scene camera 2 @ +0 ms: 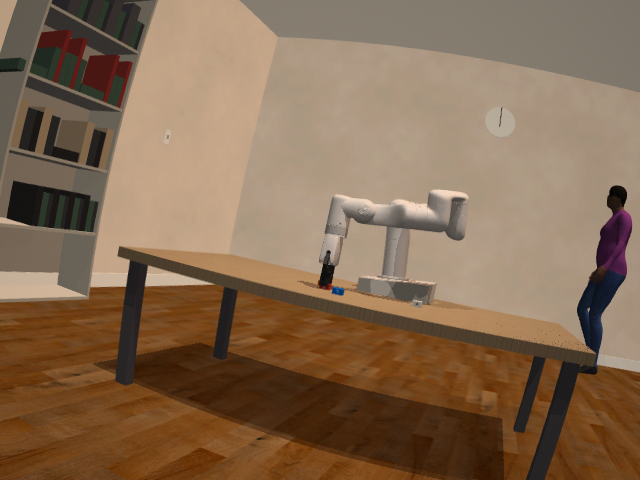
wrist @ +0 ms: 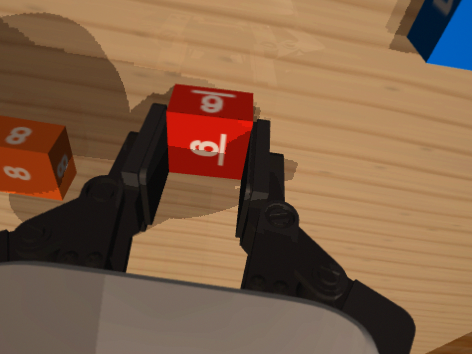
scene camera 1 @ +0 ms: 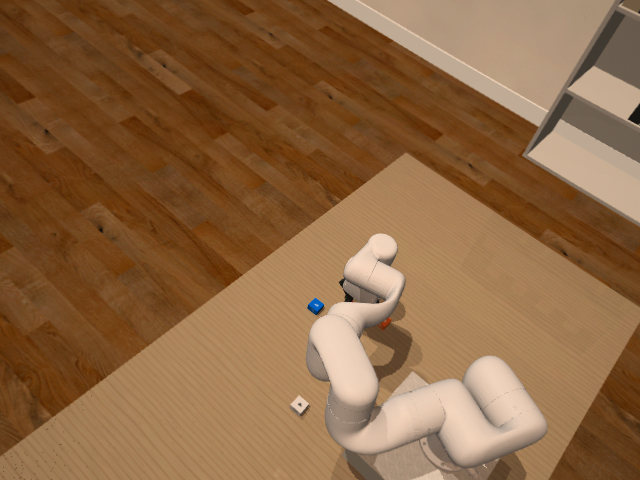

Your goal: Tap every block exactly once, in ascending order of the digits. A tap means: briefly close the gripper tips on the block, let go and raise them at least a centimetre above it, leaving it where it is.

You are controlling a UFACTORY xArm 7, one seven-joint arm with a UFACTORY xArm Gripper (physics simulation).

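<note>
My gripper (scene camera 2: 325, 283) (wrist: 210, 138) is shut on a red block (wrist: 205, 167), with one black finger against each side. The block stands on the table; its barred white digit looks like a 6. An orange block (scene camera 1: 384, 323) (wrist: 25, 162) with an 8 is to its left in the wrist view, partly cut off. A blue block (scene camera 1: 315, 305) (scene camera 2: 338, 291) (wrist: 457, 42) is at that view's upper right; its digit is cut off. A white block (scene camera 1: 299, 405) (scene camera 2: 416, 303) stands farther away, its mark too small to read surely. The arm hides the red block in scene camera 1.
The wooden table (scene camera 1: 206, 372) (scene camera 2: 258, 286) carries the blocks and the arm's base (scene camera 2: 372, 287). The orange block is close beside my left finger in the wrist view. A bookshelf (scene camera 2: 74, 258) and a person (scene camera 2: 614, 237) are beyond the table.
</note>
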